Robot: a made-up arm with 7 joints. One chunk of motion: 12 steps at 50 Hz.
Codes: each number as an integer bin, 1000 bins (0 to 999) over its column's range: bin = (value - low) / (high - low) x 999, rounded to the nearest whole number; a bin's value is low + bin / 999 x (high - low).
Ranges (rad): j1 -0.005..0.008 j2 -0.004..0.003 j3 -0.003..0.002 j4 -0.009..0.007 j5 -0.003..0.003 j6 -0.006..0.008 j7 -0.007..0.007
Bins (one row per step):
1: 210 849 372 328 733 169 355
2: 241 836 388 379 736 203 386
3: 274 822 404 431 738 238 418
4: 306 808 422 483 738 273 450
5: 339 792 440 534 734 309 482
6: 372 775 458 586 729 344 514
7: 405 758 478 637 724 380 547
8: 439 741 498 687 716 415 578
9: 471 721 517 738 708 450 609
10: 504 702 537 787 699 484 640
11: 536 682 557 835 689 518 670
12: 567 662 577 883 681 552 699
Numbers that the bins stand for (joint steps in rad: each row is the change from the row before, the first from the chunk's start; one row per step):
1: -0.00227 0.00195 -0.00114 -0.00375 0.00140 -0.00363 -0.00203
2: -0.00186 0.00186 -0.00106 -0.00293 0.00142 -0.00316 -0.00159
3: -0.00143 0.00176 -0.00098 -0.00210 0.00143 -0.00266 -0.00114
4: -0.00102 0.00166 -0.00089 -0.00126 0.00143 -0.00217 -0.00069
5: -0.00059 0.00155 -0.00080 -0.00045 0.00141 -0.00167 -0.00025
6: -0.00016 0.00143 -0.00071 0.00039 0.00138 -0.00118 0.00020
7: 0.00027 0.00131 -0.00061 0.00120 0.00135 -0.00067 0.00067
8: 0.00071 0.00119 -0.00051 0.00200 0.00130 -0.00018 0.00110
9: 0.00113 0.00105 -0.00041 0.00282 0.00125 0.00031 0.00153
10: 0.00156 0.00092 -0.00031 0.00360 0.00120 0.00078 0.00197
11: 0.00197 0.00078 -0.00021 0.00437 0.00114 0.00126 0.00239
12: 0.00238 0.00064 -0.00011 0.00514 0.00109 0.00174 0.00280

